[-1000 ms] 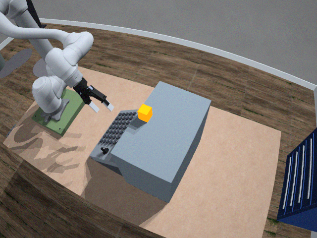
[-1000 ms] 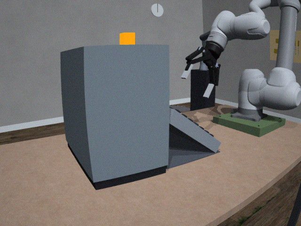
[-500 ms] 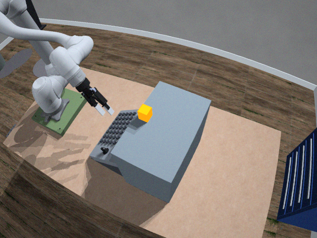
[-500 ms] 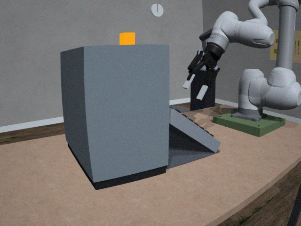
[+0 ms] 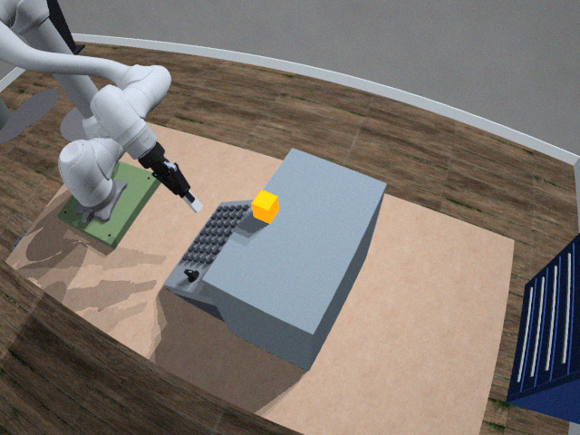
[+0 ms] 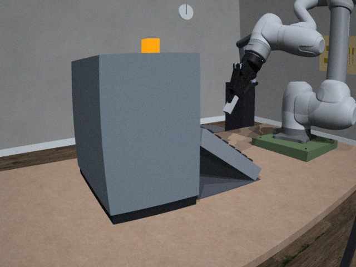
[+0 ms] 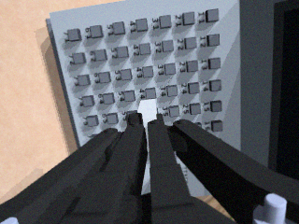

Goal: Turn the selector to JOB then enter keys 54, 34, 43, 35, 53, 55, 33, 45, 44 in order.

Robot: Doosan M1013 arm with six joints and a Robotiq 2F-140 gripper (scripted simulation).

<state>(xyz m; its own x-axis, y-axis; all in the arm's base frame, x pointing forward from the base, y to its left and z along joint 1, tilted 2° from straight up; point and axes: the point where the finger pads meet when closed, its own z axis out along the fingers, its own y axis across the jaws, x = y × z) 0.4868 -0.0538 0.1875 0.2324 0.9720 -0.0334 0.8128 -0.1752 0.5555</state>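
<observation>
The key is 11 cm below my hand, 8 cm ahead of it and 1 cm to the left of it. From my hand the other things lie so: black selector knob (17 cm to the right, 10 cm below, 4 cm ahead).
</observation>
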